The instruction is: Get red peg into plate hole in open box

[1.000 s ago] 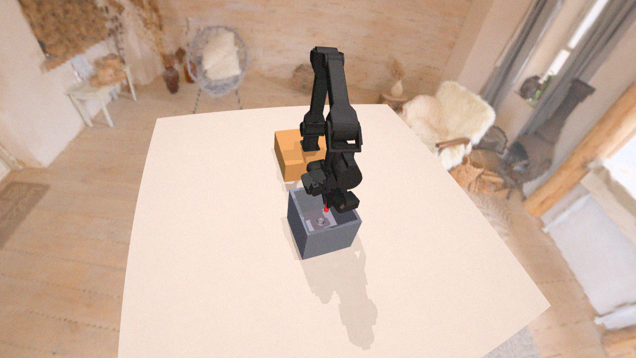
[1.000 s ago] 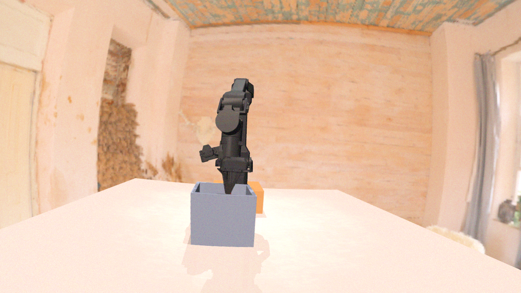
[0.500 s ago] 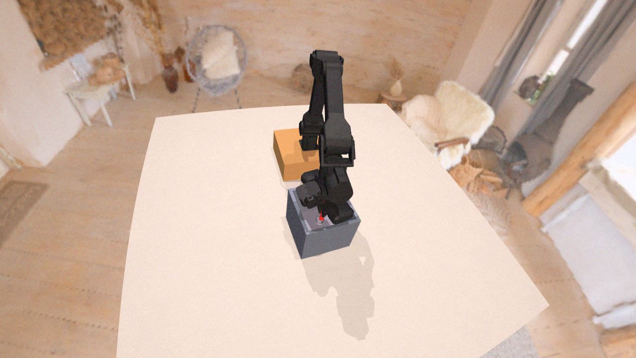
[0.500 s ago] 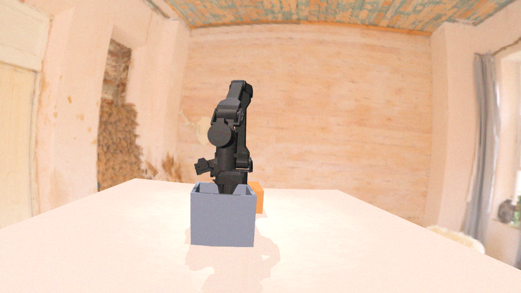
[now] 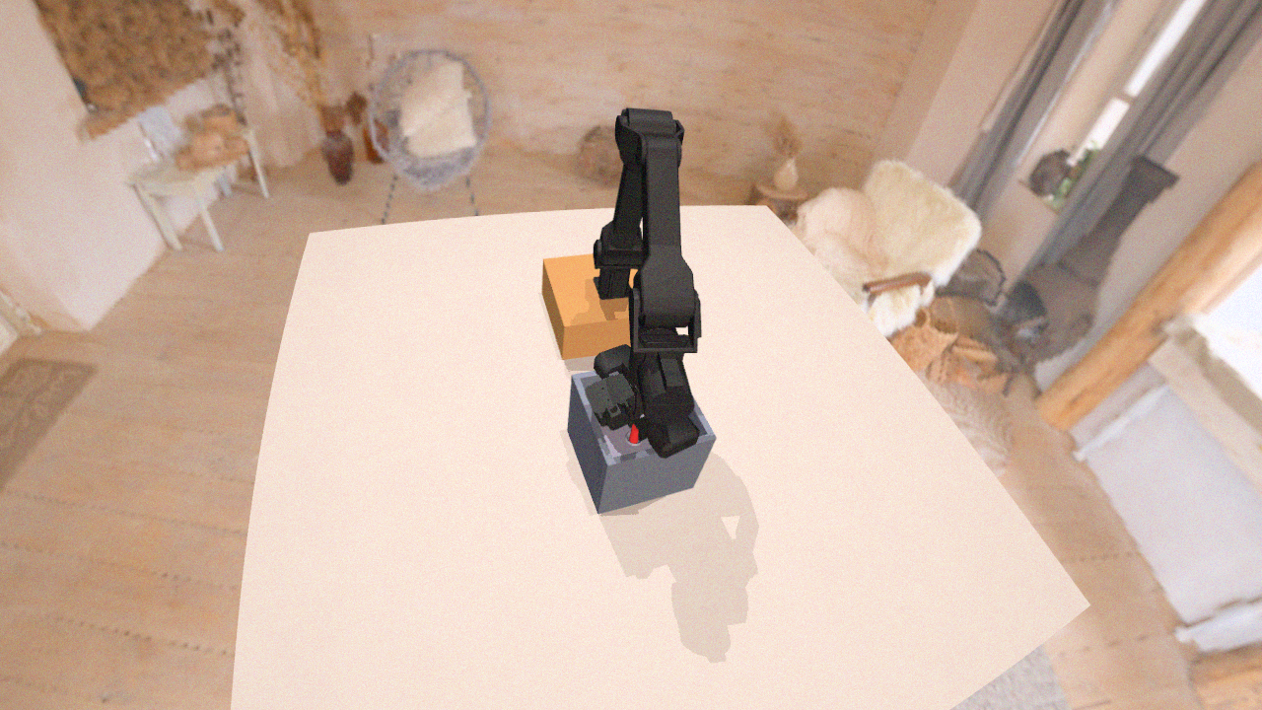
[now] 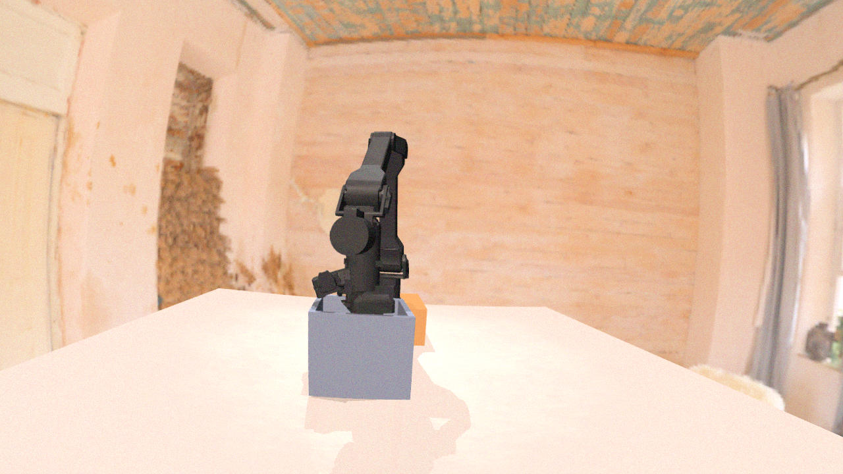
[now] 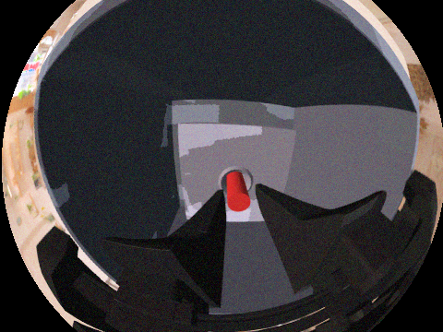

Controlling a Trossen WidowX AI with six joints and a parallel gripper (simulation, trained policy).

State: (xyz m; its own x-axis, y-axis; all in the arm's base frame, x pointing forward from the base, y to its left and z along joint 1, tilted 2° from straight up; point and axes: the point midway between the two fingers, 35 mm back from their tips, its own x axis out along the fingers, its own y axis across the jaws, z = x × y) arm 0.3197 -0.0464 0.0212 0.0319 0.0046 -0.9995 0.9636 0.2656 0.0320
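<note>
The red peg is 2 cm below my gripper tip. The rest, counted from my gripper tip: pale plate (2 cm below).
</note>
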